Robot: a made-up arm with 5 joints.
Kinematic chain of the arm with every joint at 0, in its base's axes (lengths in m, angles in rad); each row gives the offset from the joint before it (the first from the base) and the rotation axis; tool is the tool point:
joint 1: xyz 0 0 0.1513 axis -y
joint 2: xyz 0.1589 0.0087 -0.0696 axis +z
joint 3: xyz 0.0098 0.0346 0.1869 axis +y
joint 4: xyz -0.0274 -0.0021 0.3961 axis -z
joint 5: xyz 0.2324 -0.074 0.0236 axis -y
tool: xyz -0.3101 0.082 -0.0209
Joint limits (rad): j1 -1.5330..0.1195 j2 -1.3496..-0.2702 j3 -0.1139..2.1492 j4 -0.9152..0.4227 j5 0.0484..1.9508
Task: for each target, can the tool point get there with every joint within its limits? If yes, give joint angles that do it. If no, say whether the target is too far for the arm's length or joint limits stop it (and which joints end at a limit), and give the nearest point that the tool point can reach.
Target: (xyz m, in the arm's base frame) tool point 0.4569 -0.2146 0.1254
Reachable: yes | joints -0.8896 -1.0618 1.1333 -0.2990 0.2347
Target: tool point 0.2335 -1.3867 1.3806
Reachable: no: too far | nearest point 0.1961 -0.3056 0.5365 | short by 1.372 m
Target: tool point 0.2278 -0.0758 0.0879
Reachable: yes | joints -0.2538 -1.1453 1.9395 0.0458 1.0803
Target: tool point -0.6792 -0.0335 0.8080
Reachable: no: joint limits stop it (at a limit: joint 1, joint 2, joint 3, joint 5) | nearest point -0.0251 0.0451 0.6393 | short by 0.680 m
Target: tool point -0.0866 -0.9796 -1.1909
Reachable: no: too far | nearest point 0.0691 -0.2519 -0.3162 | short by 1.148 m
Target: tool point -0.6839 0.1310 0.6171
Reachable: no: joint limits stop it (at a limit: joint 1, joint 2, joint 3, joint 5) | nearest point -0.0254 0.0638 0.6387 | short by 0.662 m
